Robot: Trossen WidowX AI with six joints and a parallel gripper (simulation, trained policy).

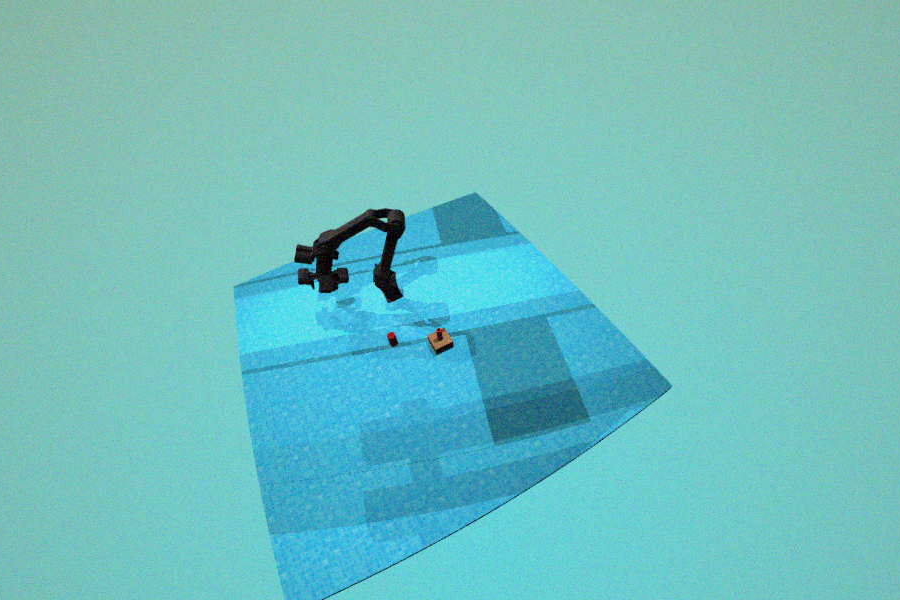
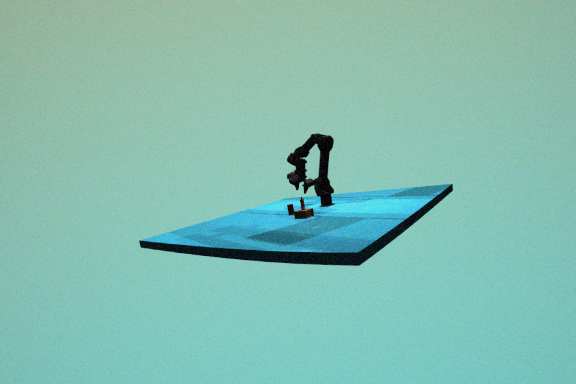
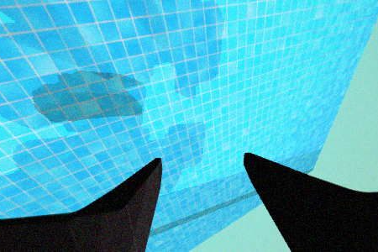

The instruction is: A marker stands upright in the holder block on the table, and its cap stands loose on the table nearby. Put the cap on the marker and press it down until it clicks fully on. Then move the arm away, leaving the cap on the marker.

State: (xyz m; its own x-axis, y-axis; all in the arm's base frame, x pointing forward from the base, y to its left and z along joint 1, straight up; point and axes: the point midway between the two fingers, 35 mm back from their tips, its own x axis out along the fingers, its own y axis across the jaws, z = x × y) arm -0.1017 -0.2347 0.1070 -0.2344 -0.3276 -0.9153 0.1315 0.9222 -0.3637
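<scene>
The red cap lies 330 mm ahead of my gripper tip, 160 mm to the left of it and 50 mm below it. Also, from my gripper tip: tan holder block: 410 mm ahead, 310 mm to the left, 60 mm below.
</scene>
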